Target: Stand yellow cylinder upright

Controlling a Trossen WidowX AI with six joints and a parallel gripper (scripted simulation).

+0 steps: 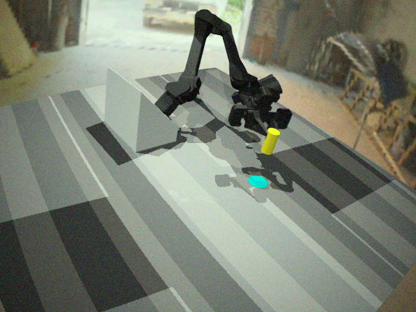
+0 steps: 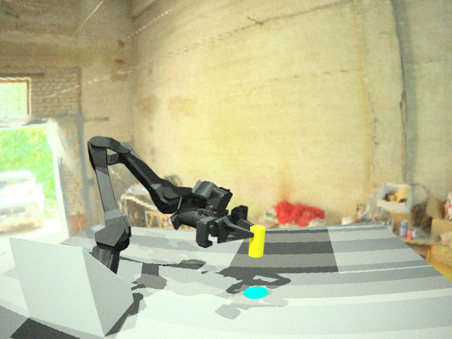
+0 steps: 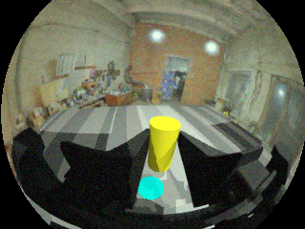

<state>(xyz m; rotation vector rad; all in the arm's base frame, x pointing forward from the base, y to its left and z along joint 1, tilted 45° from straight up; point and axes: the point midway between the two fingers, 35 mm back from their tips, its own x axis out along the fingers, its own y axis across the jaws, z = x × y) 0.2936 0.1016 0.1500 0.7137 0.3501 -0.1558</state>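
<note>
Right now my gripper tip is 16 cm above the cyan circle. Also, from my gripper tip: yellow cylinder (2 cm below).
</note>
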